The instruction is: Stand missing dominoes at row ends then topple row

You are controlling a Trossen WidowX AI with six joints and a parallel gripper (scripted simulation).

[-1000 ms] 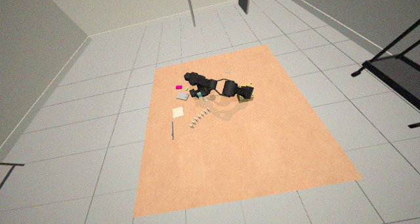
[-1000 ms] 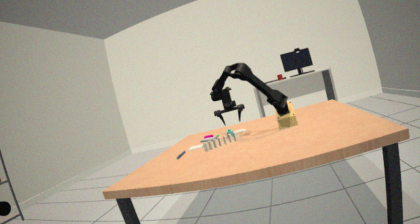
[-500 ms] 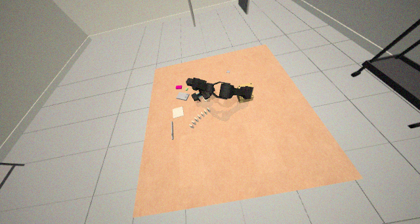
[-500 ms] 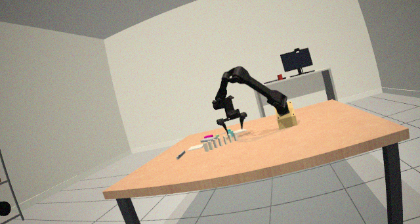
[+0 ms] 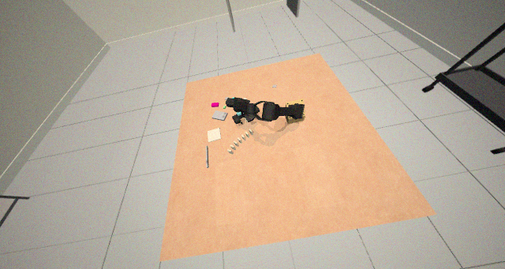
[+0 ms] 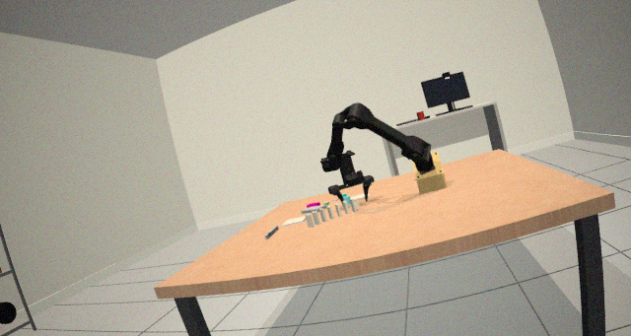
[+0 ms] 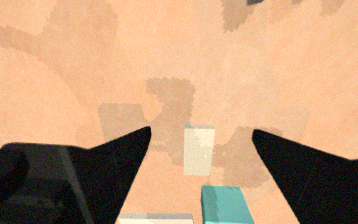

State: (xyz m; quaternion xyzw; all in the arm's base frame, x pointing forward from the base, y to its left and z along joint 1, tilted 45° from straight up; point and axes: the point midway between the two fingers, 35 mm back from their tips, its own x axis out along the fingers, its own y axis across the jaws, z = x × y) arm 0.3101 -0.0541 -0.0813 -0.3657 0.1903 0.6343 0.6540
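Right now the teal block is 7 cm to the right of my gripper tip, 4 cm ahead of it and 1 cm above it. Also, from my gripper tip: cream pad 26 cm ahead, 3 cm to the left; then grey pad 19 cm ahead, 13 cm to the right; then green block 19 cm to the right, 14 cm ahead.
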